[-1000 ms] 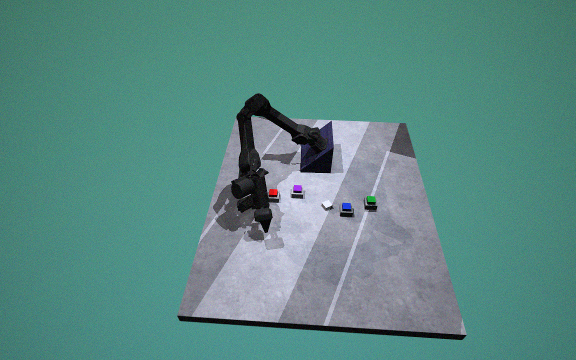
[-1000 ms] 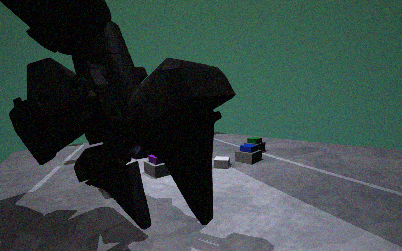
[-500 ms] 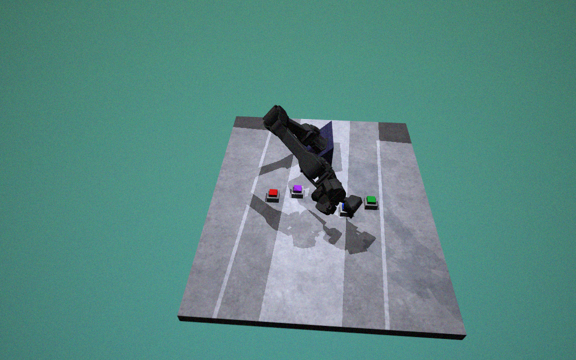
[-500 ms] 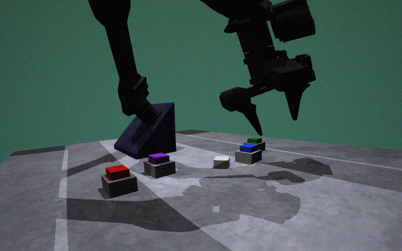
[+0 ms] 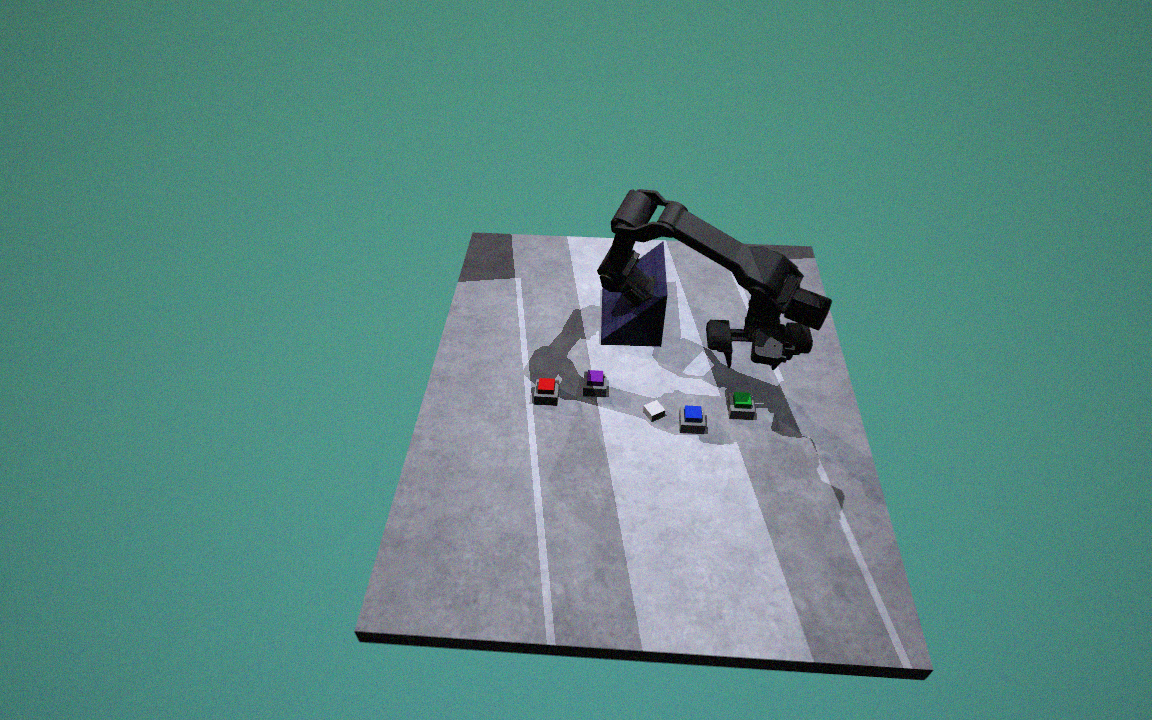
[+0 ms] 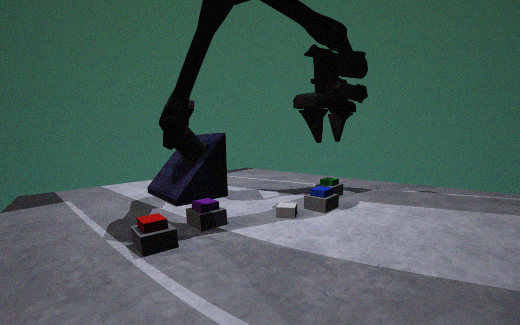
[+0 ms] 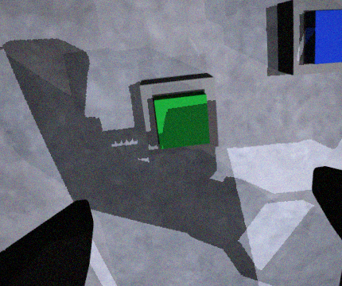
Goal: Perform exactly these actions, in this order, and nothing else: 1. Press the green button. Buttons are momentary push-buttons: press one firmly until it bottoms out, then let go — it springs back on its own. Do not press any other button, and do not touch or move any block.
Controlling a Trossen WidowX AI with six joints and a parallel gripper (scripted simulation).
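Now: the green button 9 cm below my gripper tip. From my gripper tip the other things lie so: white block (17 cm to the right, 11 cm below, 5 cm ahead); blue button (9 cm to the right, 9 cm below, 6 cm ahead); purple button (30 cm to the right, 9 cm below).
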